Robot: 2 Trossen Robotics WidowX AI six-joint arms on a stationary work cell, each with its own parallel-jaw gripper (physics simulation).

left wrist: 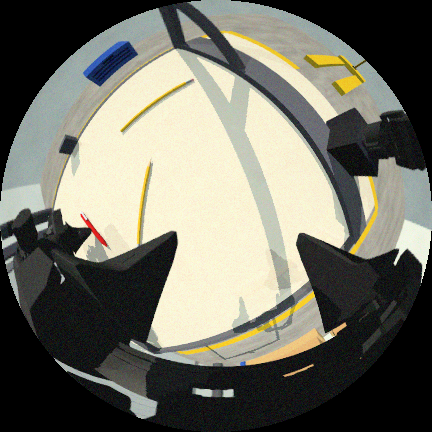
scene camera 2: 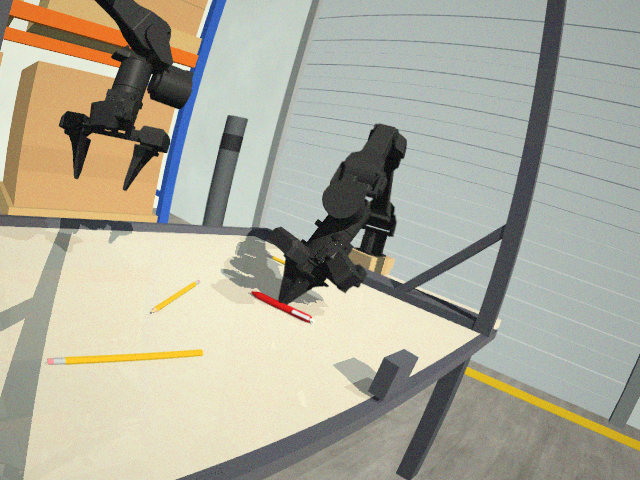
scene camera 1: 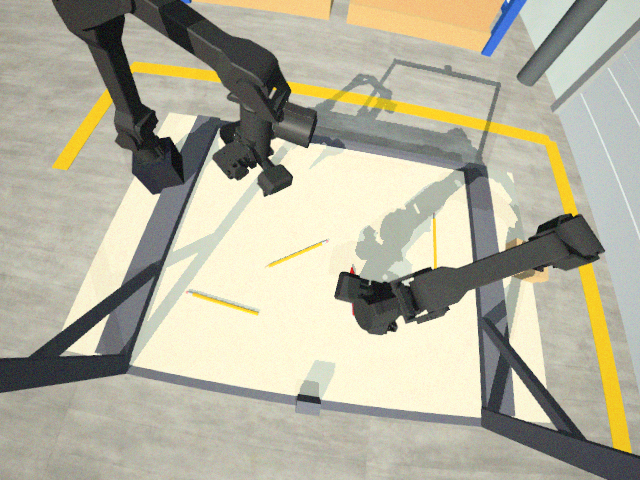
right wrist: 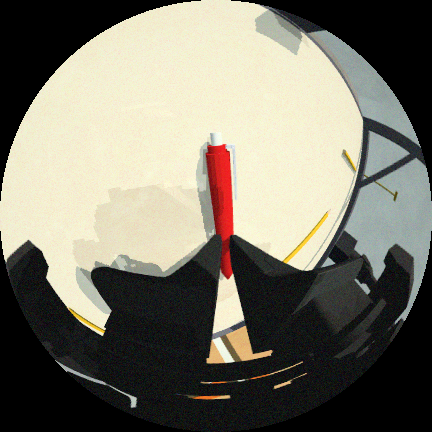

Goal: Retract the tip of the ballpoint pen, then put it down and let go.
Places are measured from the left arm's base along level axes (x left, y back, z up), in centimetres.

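Where they show: left gripper, fingertip midpoint: (left wrist: 240, 238) (scene camera 2: 99, 184) (scene camera 1: 254, 182); right gripper, fingertip midpoint: (left wrist: 90, 229) (scene camera 2: 281, 302) (scene camera 1: 354, 291) (right wrist: 224, 240); left arm's base, link origin: (left wrist: 368, 140) (scene camera 1: 151, 153); right arm's base, link origin: (scene camera 2: 371, 252).
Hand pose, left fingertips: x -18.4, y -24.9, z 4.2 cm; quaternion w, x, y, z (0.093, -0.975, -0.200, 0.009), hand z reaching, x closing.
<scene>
Things, the pixels of their top centre, and the offset from my left fingertips.
- red ballpoint pen, top centre: (right wrist: 231, 240) (scene camera 2: 281, 301) (left wrist: 90, 229) dx -28.1, dy -17.7, dz -13.3 cm
- white button, top centre: (right wrist: 218, 144) dx -34.1, dy -16.1, dz -13.9 cm
- grey block, top centre: (scene camera 2: 400, 355) (scene camera 1: 308, 407) (left wrist: 61, 143) dx -49.1, dy +0.0, dz -9.1 cm
The red ballpoint pen (scene camera 2: 273, 303) (left wrist: 94, 230) (right wrist: 220, 195) is at table level, its white button end toward the top of the right wrist view and its pointed end between the fingers. The white button (right wrist: 215, 139) stands out from the barrel. No writing tip can be made out at the pointed end. My right gripper (scene camera 2: 284, 300) (right wrist: 224, 240) is shut on the pen near its pointed end. In scene camera 1 the arm covers most of the pen. My left gripper (scene camera 2: 101, 183) (left wrist: 240, 238) is open and empty, high above the table's far side.
Several yellow pencils lie on the table: one (scene camera 1: 297, 253) (scene camera 2: 174, 297) near the middle, one (scene camera 1: 224, 303) (scene camera 2: 126, 357) at the lower left in scene camera 1, one (scene camera 1: 434, 240) beyond the right arm. A grey block (scene camera 1: 308, 404) (scene camera 2: 392, 374) stands at the table's edge.
</scene>
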